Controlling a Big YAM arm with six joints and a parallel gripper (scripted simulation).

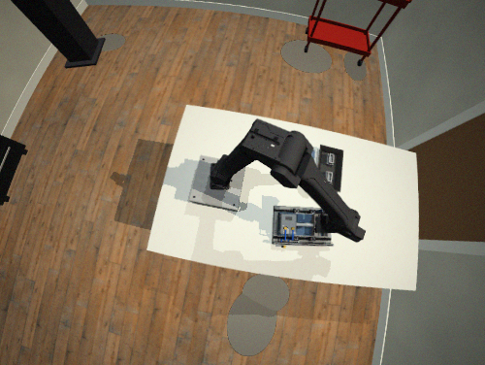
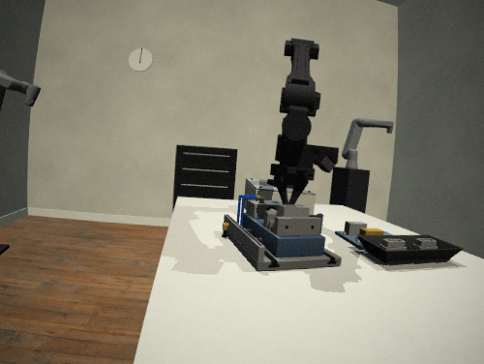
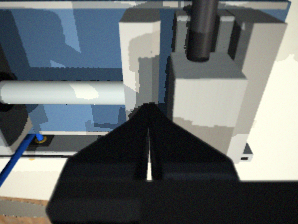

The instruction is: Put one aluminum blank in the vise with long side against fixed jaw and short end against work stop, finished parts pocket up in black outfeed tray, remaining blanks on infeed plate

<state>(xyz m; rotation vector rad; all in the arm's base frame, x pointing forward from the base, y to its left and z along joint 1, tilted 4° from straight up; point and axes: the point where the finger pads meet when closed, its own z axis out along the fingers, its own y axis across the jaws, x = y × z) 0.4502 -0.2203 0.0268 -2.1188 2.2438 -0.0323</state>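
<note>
The dark rod is 5 cm to the left of my hand, 3 cm ahead of it and 2 cm below it. Also, from my hand: yellow brass blank 28 cm to the left, 8 cm below, 1 cm behind; then light cylinder 6 cm behind, 3 cm below; then vise 7 cm below, 4 cm behind.
</note>
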